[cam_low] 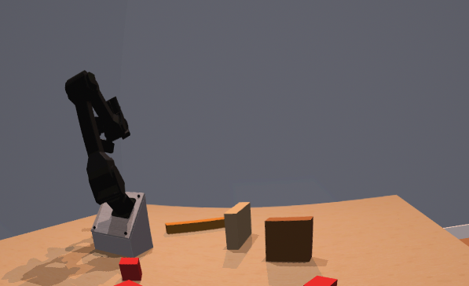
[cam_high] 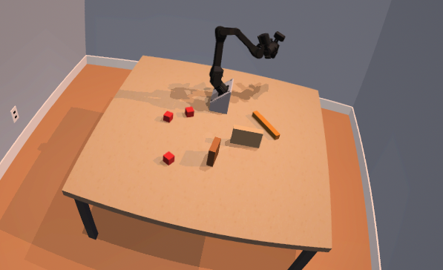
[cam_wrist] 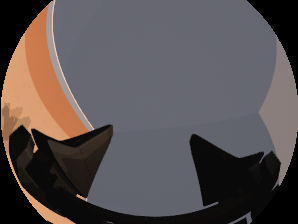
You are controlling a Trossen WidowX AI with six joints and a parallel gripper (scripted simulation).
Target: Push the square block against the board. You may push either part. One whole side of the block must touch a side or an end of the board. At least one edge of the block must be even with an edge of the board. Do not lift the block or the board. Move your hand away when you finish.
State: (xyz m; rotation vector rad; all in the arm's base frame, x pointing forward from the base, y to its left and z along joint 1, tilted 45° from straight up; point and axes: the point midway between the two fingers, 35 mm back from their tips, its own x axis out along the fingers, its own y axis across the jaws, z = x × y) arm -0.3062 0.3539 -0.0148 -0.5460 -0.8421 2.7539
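My gripper tip is 590 mm short of the tan board, 110 mm to the left of it and 320 mm above it. From my gripper tip the other things lie so: thin orange bar (420 mm ahead, 10 mm to the right, 350 mm below); brown square block (750 mm ahead, 250 mm to the right, 320 mm below).
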